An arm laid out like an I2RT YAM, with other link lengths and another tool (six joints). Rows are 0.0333 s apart.
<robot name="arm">
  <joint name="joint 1" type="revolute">
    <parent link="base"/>
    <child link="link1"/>
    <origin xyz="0 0 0.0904"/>
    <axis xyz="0 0 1"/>
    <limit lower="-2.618" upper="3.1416"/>
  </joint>
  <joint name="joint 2" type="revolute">
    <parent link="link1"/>
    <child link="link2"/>
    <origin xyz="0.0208 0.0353 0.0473"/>
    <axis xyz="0 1 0"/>
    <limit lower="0" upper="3.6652"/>
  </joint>
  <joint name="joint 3" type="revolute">
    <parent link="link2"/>
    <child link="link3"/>
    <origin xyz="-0.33 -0.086 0"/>
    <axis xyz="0 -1 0"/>
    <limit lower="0" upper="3.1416"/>
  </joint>
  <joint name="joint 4" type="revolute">
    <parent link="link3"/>
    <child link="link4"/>
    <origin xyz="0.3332 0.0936 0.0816"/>
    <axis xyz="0 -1 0"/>
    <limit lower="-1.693" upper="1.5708"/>
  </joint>
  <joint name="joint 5" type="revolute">
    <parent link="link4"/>
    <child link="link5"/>
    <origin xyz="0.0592 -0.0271 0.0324"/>
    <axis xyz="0 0 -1"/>
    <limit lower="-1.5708" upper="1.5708"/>
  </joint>
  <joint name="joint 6" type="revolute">
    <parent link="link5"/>
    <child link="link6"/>
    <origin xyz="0.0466 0 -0.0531"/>
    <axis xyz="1 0 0"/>
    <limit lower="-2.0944" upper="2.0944"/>
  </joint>
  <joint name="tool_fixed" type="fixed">
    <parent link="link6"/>
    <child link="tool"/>
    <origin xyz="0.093 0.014 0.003" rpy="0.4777 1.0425 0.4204"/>
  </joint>
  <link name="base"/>
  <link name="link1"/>
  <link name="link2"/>
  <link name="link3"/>
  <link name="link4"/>
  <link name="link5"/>
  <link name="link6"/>
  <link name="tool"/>
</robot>
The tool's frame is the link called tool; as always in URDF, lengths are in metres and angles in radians.
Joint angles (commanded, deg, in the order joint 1, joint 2, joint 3, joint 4, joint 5, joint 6), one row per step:
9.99 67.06 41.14 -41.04 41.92 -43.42
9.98 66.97 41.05 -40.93 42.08 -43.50
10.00 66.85 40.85 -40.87 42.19 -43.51
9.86 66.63 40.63 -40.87 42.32 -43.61
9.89 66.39 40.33 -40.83 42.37 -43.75
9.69 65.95 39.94 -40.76 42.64 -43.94
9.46 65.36 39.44 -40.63 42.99 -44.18
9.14 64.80 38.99 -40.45 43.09 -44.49
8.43 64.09 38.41 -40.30 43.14 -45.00
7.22 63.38 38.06 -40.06 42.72 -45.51
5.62 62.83 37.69 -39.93 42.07 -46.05
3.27 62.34 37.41 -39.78 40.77 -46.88
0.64 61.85 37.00 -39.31 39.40 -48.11
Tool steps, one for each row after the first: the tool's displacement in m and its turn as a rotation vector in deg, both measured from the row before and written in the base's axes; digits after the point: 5 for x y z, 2 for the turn. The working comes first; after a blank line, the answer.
Tool pose at each row, in the base's axes (x y z in m, rotation vector in deg; the steps are taken from these numbers as rounded here):
0.27644 -0.02072 0.20075 -49.24 124.47 -46.28
0.27623 -0.02113 0.20084 -49.25 124.37 -46.50
0.27542 -0.02140 0.20024 -49.29 124.36 -46.63
0.27417 -0.02255 0.19991 -49.27 124.43 -46.86
0.27276 -0.02276 0.19906 -49.48 124.43 -46.90
0.27069 -0.02460 0.19879 -49.43 124.43 -47.35
0.26814 -0.02681 0.19855 -49.33 124.36 -47.91
0.26597 -0.02886 0.19819 -49.19 124.31 -48.21
0.26278 -0.03271 0.19746 -48.92 124.53 -48.63
0.26061 -0.03767 0.19764 -47.95 124.82 -48.72
0.25792 -0.04387 0.19663 -46.82 125.58 -48.69
0.25517 -0.05199 0.19514 -45.26 126.75 -48.19
0.25227 -0.06105 0.19301 -43.78 127.87 -47.74

-0.00021 -0.00041 0.00009 -0.16 -0.09 -0.02
-0.00081 -0.00027 -0.00060 -0.11 0.01 -0.02
-0.00125 -0.00115 -0.00033 -0.16 0.04 -0.12
-0.00141 -0.00021 -0.00085 -0.10 0.10 0.10
-0.00207 -0.00184 -0.00027 -0.31 -0.04 -0.18
-0.00255 -0.00221 -0.00024 -0.37 -0.12 -0.21
-0.00217 -0.00205 -0.00036 -0.17 -0.12 -0.15
-0.00319 -0.00385 -0.00073 -0.21 0.04 -0.39
-0.00217 -0.00496 0.00018 0.26 -0.22 -0.69
-0.00269 -0.00620 -0.00101 0.41 0.10 -0.96
-0.00275 -0.00812 -0.00149 0.90 0.26 -1.24
-0.00290 -0.00906 -0.00213 0.82 0.27 -1.19

